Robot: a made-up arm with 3 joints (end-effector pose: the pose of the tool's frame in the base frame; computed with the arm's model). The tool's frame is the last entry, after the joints.
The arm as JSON. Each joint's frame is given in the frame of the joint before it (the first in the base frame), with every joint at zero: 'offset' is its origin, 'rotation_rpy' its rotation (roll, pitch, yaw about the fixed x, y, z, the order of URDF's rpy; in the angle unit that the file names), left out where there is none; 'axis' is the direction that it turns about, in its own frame. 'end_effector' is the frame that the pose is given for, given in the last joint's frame.
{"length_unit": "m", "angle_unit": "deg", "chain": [
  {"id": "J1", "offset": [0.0, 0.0, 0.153], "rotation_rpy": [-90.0, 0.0, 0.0], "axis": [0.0, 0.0, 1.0]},
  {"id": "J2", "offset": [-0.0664, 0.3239, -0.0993], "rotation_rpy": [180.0, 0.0, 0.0], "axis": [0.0, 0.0, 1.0]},
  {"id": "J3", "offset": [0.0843, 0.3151, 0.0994], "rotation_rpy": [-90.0, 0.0, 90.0], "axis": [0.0, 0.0, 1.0]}
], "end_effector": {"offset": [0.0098, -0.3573, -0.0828], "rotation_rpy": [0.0, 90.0, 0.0]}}
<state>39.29 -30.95 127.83</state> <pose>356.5 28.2 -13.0 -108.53 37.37 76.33</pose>
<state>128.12 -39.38 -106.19</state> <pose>-383.6 -108.5 399.1 15.05 103.19 -137.41</pose>
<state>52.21 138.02 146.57</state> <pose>-786.9 104.9 210.5 -111.72 -31.18 -103.83</pose>
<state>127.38 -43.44 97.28</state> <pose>-275.4 -143.7 -284.0 -10.46 114.73 130.32</pose>
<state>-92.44 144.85 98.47</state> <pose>797.4 -136.4 -400.6 -54.87 86.59 100.44</pose>
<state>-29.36 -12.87 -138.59</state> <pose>240.9 62.8 -45.9 137.40 -7.53 19.91</pose>
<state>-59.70 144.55 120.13</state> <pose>348.1 -10.9 -700.9 -30.74 82.40 143.10</pose>
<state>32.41 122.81 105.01</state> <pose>-888.5 -96.7 77.6 -79.96 -61.78 -80.52</pose>
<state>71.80 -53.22 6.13</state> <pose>-127.0 -552.9 -230.2 -3.48 124.88 6.69</pose>
